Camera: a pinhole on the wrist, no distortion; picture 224 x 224 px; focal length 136.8 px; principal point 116.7 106.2 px. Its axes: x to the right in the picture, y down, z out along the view. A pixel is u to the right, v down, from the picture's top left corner.
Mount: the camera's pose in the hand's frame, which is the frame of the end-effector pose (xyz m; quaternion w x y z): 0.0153 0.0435 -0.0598 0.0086 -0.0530 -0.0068 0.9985
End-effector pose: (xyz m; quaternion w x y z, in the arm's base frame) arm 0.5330 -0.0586 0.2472 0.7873 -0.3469 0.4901 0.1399
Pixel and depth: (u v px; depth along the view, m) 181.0 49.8 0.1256
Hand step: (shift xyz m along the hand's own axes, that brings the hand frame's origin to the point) -0.0559 0.0947 0.0596
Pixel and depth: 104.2 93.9 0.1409
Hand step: 0.0134 0.0542 0.0818
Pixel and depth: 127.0 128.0 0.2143
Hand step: -0.0240 0.0069 0.1511
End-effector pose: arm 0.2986 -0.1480 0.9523 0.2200 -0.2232 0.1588 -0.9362
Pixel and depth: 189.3 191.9 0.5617
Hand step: -0.3464 -0.3101 0.4621
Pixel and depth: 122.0 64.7 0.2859
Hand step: -0.0246 0.1268 0.2246
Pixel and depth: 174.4 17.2 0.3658
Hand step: -0.1729 0.2796 0.2910
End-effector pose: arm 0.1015 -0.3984 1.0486 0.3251 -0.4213 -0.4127 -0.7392
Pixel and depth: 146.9 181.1 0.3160
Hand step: -0.0904 -0.1322 0.2445
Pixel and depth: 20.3 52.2 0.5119
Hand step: 0.3230 0.2326 0.4902
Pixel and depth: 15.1 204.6 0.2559
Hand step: 0.1741 -0.1472 0.2121
